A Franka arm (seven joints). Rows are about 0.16 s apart.
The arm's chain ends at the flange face. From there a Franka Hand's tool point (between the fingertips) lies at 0.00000 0.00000 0.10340 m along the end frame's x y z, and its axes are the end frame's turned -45 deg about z.
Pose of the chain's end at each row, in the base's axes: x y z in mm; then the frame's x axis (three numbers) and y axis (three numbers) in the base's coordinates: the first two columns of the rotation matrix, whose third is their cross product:
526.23 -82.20 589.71 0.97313 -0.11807 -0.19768 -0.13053 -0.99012 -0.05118
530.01 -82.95 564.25 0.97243 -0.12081 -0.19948 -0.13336 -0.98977 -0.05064
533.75 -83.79 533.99 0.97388 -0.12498 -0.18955 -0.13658 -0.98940 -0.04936
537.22 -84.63 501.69 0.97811 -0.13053 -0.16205 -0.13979 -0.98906 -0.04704
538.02 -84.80 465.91 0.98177 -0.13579 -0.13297 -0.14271 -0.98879 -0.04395
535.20 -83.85 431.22 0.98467 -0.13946 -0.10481 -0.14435 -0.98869 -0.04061
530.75 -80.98 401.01 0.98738 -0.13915 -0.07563 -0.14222 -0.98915 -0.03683
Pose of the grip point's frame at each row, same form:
506.62 -74.38 488.49 0.78041 0.61663 -0.10359 0.59581 -0.78361 -0.17597
510.23 -75.11 463.06 0.78191 0.61445 -0.10525 0.59331 -0.78530 -0.17686
515.00 -76.14 432.59 0.78521 0.61124 -0.09913 0.59206 -0.78799 -0.16893
521.28 -77.53 399.77 0.79047 0.60707 -0.08132 0.59278 -0.79167 -0.14785
525.04 -78.38 363.53 0.79513 0.60316 -0.06295 0.59331 -0.79520 -0.12510
525.07 -78.15 328.48 0.79834 0.60050 -0.04540 0.59420 -0.79772 -0.10283
523.54 -76.11 297.98 0.79875 0.60104 -0.02744 0.59762 -0.79783 -0.07952

